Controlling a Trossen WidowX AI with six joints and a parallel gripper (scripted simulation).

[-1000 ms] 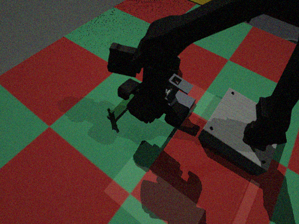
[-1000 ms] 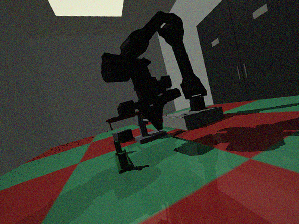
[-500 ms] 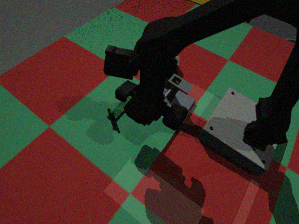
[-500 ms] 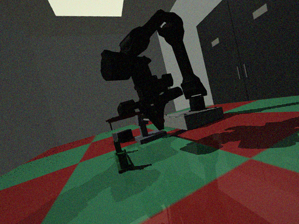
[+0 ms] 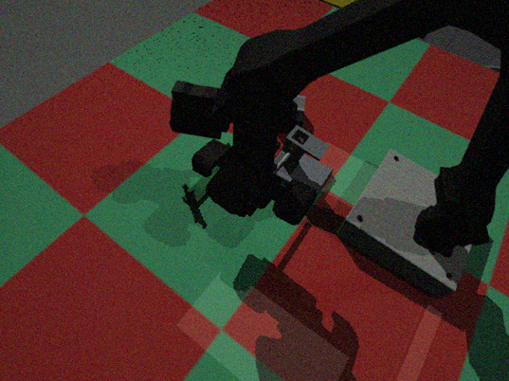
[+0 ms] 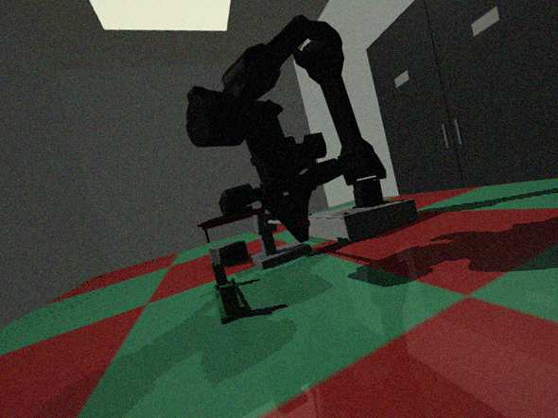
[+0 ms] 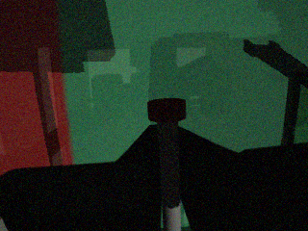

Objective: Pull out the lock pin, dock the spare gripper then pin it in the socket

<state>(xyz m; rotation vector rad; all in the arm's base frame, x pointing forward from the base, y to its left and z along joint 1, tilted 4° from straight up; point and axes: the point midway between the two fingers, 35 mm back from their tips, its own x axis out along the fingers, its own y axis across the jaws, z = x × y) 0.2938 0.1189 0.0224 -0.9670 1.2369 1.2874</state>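
Right now my gripper tip is 12 cm short of the narrow green rack, 6 cm to the left of it and 3 cm above it. From my gripper tip the other things lie so: socket (16 cm to the right, 2 cm behind); then spare gripper (30 cm to the right, 5 cm ahead, 3 cm below).
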